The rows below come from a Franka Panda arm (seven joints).
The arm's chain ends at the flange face. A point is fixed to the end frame.
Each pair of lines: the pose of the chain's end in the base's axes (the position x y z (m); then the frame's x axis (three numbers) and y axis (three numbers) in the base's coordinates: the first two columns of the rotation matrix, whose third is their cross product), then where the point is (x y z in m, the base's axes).
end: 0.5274, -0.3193, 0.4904, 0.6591, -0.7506, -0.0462, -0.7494, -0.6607, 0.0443
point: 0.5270 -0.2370 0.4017
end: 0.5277, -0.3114, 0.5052, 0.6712, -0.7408, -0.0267, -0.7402, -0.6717, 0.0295
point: 0.5282 -0.2295 0.4161
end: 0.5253, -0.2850, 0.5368, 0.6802, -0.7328, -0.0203, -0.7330, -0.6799, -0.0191
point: 0.5284 -0.2006 0.4501
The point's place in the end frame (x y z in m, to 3 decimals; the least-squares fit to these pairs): -0.058 -0.058 0.089
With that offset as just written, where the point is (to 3 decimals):
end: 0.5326, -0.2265, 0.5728, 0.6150, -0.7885, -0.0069, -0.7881, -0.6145, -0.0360
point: 0.545 -0.143 0.486
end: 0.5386, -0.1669, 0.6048, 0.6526, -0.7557, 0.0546, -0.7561, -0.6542, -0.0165
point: 0.549 -0.088 0.514
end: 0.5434, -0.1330, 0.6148, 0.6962, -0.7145, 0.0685, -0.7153, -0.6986, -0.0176
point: 0.550 -0.054 0.523
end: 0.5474, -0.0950, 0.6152, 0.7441, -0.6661, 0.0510, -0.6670, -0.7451, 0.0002
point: 0.546 -0.016 0.523
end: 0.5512, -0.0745, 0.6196, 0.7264, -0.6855, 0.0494, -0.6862, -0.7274, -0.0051
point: 0.552 0.005 0.528
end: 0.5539, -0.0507, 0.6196, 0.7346, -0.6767, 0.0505, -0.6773, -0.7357, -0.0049
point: 0.554 0.028 0.528
